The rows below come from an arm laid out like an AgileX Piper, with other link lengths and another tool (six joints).
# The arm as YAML. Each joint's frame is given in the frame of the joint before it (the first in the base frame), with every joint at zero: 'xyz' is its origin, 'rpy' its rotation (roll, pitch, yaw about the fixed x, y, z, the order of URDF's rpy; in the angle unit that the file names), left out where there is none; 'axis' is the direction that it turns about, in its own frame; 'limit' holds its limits. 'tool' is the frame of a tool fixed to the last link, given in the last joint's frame.
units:
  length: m
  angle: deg
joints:
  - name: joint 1
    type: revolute
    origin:
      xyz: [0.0, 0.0, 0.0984]
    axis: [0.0, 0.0, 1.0]
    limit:
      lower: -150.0
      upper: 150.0
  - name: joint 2
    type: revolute
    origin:
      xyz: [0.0, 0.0, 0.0]
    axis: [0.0, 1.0, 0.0]
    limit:
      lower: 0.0
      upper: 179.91
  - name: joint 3
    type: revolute
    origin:
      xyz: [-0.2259, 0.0, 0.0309]
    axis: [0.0, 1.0, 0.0]
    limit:
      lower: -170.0
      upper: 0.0
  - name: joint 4
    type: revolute
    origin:
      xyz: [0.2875, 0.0, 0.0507]
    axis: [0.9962, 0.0, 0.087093]
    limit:
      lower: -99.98
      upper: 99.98
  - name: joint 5
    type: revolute
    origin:
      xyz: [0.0, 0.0, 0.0]
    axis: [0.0, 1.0, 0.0]
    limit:
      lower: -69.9
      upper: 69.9
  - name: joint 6
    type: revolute
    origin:
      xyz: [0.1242, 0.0, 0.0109]
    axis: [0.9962, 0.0, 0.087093]
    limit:
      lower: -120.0
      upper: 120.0
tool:
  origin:
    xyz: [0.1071, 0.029, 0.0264]
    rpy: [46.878, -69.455, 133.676]
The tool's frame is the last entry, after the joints.
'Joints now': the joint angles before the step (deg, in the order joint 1, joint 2, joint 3, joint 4, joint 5, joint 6). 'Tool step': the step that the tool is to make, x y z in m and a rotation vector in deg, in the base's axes. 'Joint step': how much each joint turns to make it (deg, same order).
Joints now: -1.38 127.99 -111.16 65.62 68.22 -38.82
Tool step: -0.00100 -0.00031 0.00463 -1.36 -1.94 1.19
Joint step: 0.00 0.00 -1.43 -1.17 0.59 -0.95
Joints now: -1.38 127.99 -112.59 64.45 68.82 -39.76
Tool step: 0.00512 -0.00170 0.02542 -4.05 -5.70 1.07
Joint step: 0.35 -0.16 -6.21 -4.15 0.47 0.44
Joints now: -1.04 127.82 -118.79 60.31 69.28 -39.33
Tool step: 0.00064 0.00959 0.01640 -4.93 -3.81 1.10
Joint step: 2.02 0.14 -5.89 -5.73 0.18 2.32
